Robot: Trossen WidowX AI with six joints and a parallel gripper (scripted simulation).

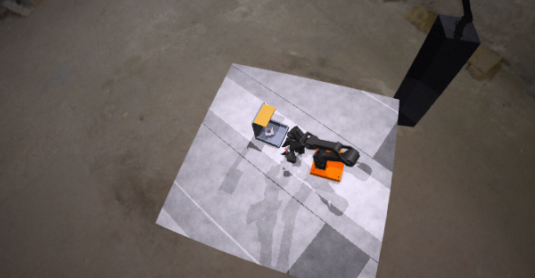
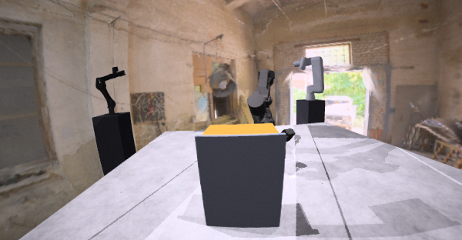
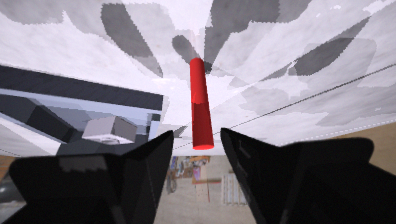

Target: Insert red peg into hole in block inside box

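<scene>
Right now the red peg is 30 mm behind my gripper tip and 20 mm below it. Also, from my gripper tip: back wall: 160 mm ahead, 160 mm to the right, 50 mm above; roof: 120 mm ahead, 150 mm to the right, 150 mm above.
</scene>
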